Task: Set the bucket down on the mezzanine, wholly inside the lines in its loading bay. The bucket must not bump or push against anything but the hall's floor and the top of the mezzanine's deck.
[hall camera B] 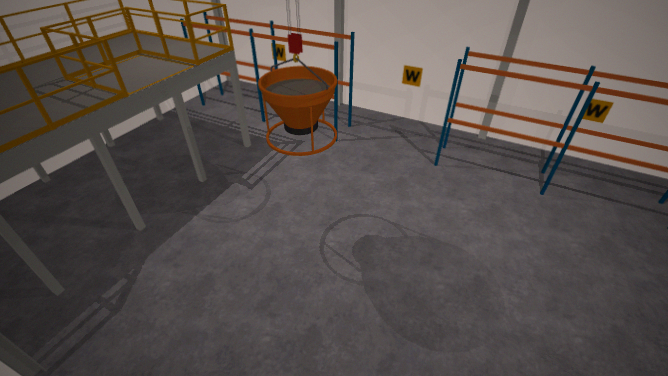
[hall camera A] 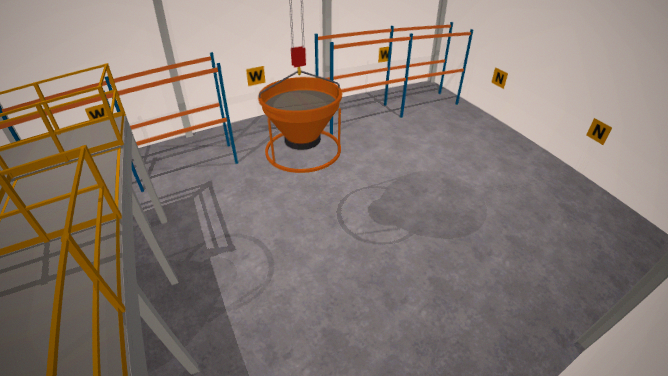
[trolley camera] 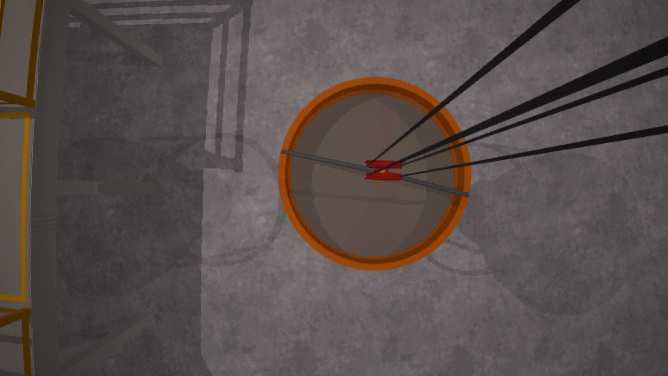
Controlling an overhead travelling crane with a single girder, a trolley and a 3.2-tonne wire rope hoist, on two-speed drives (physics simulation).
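The orange bucket (hall camera A: 302, 117) (hall camera B: 300, 109) (trolley camera: 345, 220) hangs upright, its foot ring clear of the floor. My hook (hall camera A: 299, 71) (hall camera B: 296, 58) (trolley camera: 382, 171), under the red block, is shut on the bucket's bail. The mezzanine (hall camera A: 131, 240) (hall camera B: 165, 86) (trolley camera: 47, 150) stands to the left of the bucket, with a gap between them in the trolley view. The yellow lines of its loading bay (hall camera A: 118, 180) (hall camera B: 160, 79) (trolley camera: 25, 200) run along the deck edge at an opening in the railings; part of the bay is cut off in the trolley view. I cannot tell the foot ring's height against the deck.
Yellow railings (hall camera A: 84, 149) (hall camera B: 120, 82) (trolley camera: 32, 85) stand on both sides of the bay opening. Blue and orange racks (hall camera A: 410, 75) (hall camera B: 352, 80) stand along the W wall, behind the bucket in both hall views. Grey posts (hall camera A: 155, 240) (hall camera B: 189, 135) carry the deck.
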